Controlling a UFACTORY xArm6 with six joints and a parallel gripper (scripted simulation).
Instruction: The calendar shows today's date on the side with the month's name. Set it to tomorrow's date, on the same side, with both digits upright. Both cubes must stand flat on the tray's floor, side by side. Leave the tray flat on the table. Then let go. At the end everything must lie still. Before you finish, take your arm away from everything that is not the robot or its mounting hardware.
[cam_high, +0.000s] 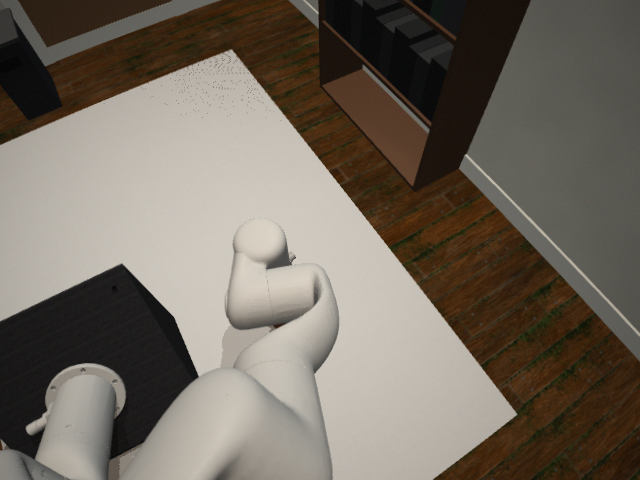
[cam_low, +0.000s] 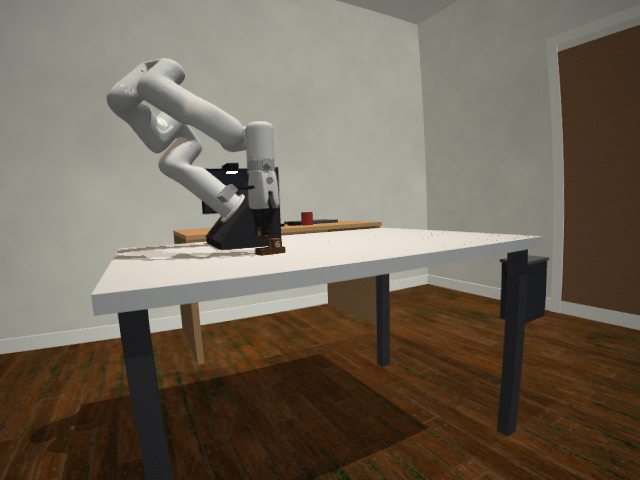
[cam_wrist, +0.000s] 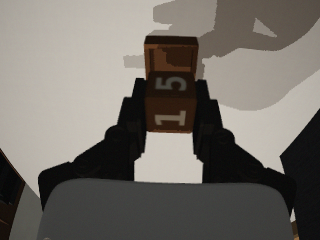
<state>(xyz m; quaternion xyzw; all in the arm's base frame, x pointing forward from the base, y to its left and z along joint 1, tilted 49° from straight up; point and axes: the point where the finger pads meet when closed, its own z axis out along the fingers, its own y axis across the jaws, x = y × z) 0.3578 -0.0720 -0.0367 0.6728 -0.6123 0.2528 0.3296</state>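
Now: hand 60 mm above the brown tray and 20 mm to the right of it.
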